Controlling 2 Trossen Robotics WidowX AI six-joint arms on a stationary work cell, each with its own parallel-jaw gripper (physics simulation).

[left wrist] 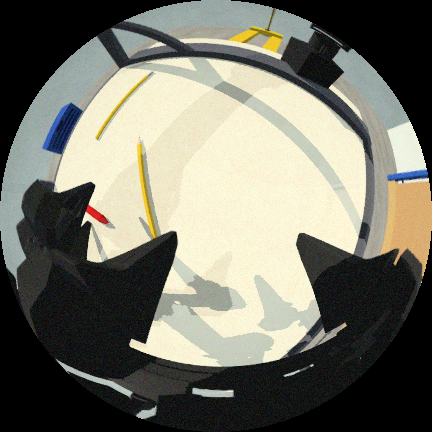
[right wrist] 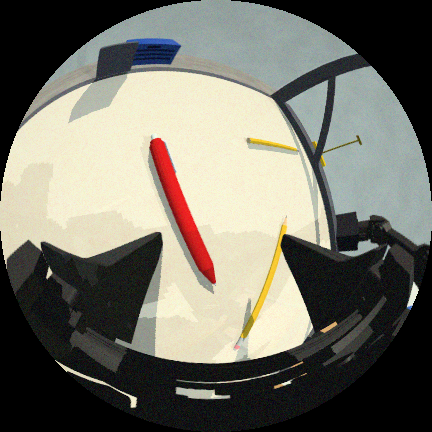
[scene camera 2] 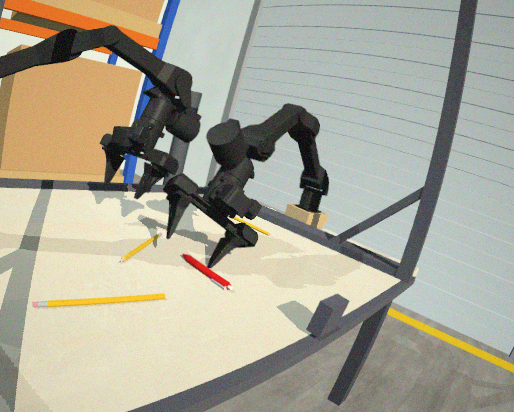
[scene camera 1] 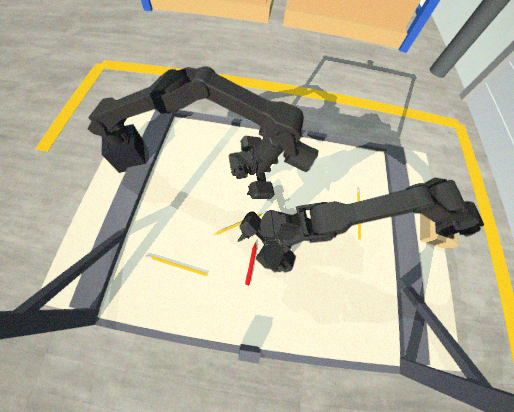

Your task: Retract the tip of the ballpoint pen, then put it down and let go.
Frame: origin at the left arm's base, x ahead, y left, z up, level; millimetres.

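Where they show: left gripper, between the fingertips: (left wrist: 240, 238) (right wrist: 317, 335) (scene camera 2: 120, 191) (scene camera 1: 245, 181); right gripper, between the fingertips: (left wrist: 90, 205) (right wrist: 224, 240) (scene camera 2: 188, 253) (scene camera 1: 248, 251); left arm's base, origin of its link: (right wrist: 357, 230) (scene camera 1: 117, 138); right arm's base, origin of its link: (scene camera 2: 308, 209) (scene camera 1: 444, 227).
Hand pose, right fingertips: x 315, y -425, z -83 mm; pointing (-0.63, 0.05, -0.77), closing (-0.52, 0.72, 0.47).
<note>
Each offset is from my right fingertips to the top centre of the thing. Level surfaces: height alone.
A red ballpoint pen @(34 mm right, 2 mm back, 9 mm down) (scene camera 1: 251, 265) (scene camera 2: 206, 271) (left wrist: 97, 214) (right wrist: 182, 210) lies flat on the pale table top @(24 mm down) (scene camera 1: 200, 310). In the right wrist view its cone end points down toward the gripper and its whitish button end points up. I cannot tell whether a nib sticks out. My right gripper (scene camera 2: 189, 252) (right wrist: 224, 240) is open and empty, low over the table at the pen's cone end, its fingertips apart from the pen. My left gripper (scene camera 1: 250, 177) (scene camera 2: 121, 190) (left wrist: 240, 238) is open and empty, above the table farther back.
A yellow pencil @(94 mm left, 4 mm back, 15 mm down) (scene camera 1: 227, 228) (scene camera 2: 140, 248) (left wrist: 145, 185) (right wrist: 270, 280) lies near the right gripper. A second pencil @(17 mm left, 213 mm back, 17 mm down) (scene camera 1: 178, 265) (scene camera 2: 100, 300) (right wrist: 272, 145) lies to the left in scene camera 1. A third pencil @(32 mm left, 392 mm ahead, 17 mm down) (scene camera 1: 359, 215) (scene camera 2: 252, 226) lies by the right arm. Dark frame bars edge the table.
</note>
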